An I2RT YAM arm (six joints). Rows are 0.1 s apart.
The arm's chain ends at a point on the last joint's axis. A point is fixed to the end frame.
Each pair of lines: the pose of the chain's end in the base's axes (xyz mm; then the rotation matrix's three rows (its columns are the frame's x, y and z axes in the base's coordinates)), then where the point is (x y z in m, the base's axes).
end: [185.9 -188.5 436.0], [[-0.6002 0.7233 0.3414], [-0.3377 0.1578 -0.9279], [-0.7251 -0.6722 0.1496]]
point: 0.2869 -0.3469 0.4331
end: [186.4 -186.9 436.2], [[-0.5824 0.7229 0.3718], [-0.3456 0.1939 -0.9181], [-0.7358 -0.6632 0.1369]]
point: 0.2928 -0.3417 0.4315
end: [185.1 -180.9 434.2], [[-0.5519 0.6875 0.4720], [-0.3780 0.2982 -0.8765], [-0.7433 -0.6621 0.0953]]
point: 0.3077 -0.3227 0.4221
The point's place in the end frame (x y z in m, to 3 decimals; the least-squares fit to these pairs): -0.005 0.050 0.181
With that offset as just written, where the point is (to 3 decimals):
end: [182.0 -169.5 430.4], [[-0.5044 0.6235 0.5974], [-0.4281 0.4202 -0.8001], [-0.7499 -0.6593 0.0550]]
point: 0.324 -0.291 0.411
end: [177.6 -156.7 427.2], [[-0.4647 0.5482 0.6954], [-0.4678 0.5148 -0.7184], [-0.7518 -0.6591 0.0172]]
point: 0.333 -0.259 0.401
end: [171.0 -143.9 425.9], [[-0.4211 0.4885 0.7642], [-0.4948 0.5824 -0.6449], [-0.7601 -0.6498 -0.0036]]
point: 0.336 -0.229 0.397
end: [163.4 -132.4 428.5], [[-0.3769 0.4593 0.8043], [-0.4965 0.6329 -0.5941], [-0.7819 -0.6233 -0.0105]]
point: 0.334 -0.206 0.399
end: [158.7 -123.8 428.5], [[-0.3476 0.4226 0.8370], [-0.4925 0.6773 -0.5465], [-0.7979 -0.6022 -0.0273]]
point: 0.333 -0.186 0.397
